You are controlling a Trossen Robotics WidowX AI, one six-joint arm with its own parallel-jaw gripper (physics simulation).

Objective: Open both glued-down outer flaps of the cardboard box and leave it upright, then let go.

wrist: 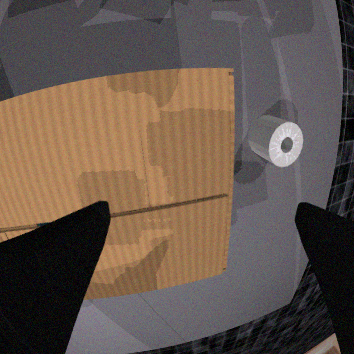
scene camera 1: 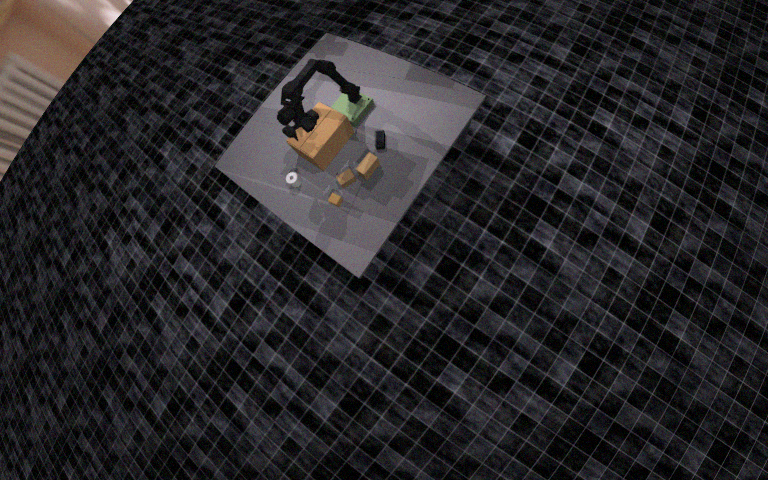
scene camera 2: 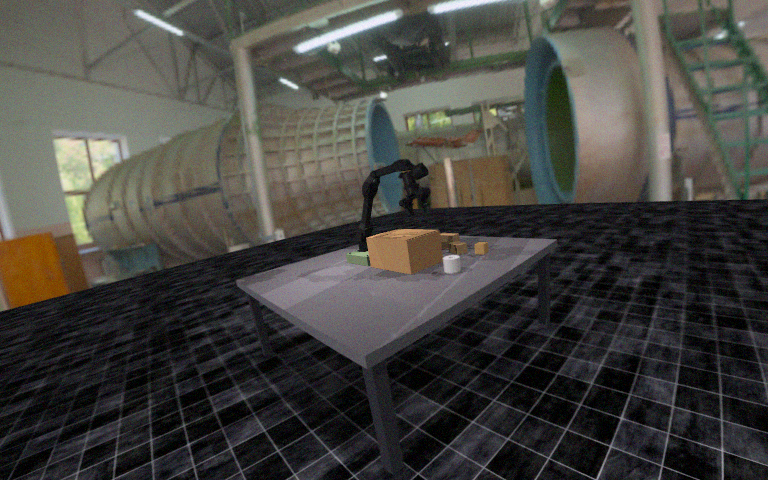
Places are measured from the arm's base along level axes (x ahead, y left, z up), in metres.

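Pixels of known places: gripper, between the fingertips: [wrist: 206,212] [scene camera 1: 304,135] [scene camera 2: 419,214]; arm's base, origin of its link: [scene camera 1: 354,98] [scene camera 2: 364,250].
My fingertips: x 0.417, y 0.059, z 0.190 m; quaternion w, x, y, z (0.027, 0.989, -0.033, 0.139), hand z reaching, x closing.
Note:
For each thing: its top centre in the pictures, then the offset to it from my fingertips. "pt": a spot on its surface instead. Level surfaces: height alone.
- cardboard box, centre of its top: [wrist: 68,222] [scene camera 2: 401,233] [scene camera 1: 315,128] 0.084 m down, 0.090 m back, 0.046 m right
- thin dark seam, a spot on its surface: [wrist: 175,204] pt 0.087 m down, 0.004 m ahead, 0.048 m right
- white roll, centre of its top: [wrist: 286,144] [scene camera 2: 451,257] [scene camera 1: 291,177] 0.181 m down, 0.203 m ahead, 0.041 m right
- dark block, centre of its top: [scene camera 1: 379,138] 0.208 m down, 0.272 m back, 0.239 m left
- table, height of its surface: 0.242 m down
The cardboard box [scene camera 1: 334,142] [scene camera 2: 396,252] [wrist: 192,142] stands upright on the table. In the wrist view its top looks closed, with the outer flaps lying flat on either side of a thin dark seam [wrist: 175,204]. My gripper [scene camera 1: 300,128] [scene camera 2: 417,208] [wrist: 206,212] is open and empty, with its fingers spread wide. It hangs above the box, near the end that faces the white roll. In the wrist view the left finger overlaps the box top and seam, and the right finger shows past the box edge. Part of the top is hidden behind the arm in scene camera 1.
A white roll [scene camera 1: 294,183] [scene camera 2: 451,265] [wrist: 295,135] stands beside the box end. Several small cartons [scene camera 1: 367,165] [scene camera 2: 481,247] and a dark block [scene camera 1: 380,139] are on the table [scene camera 1: 436,116] [scene camera 2: 317,305] [wrist: 270,250]. The green base plate [scene camera 1: 343,109] [scene camera 2: 357,258] is close behind the box.

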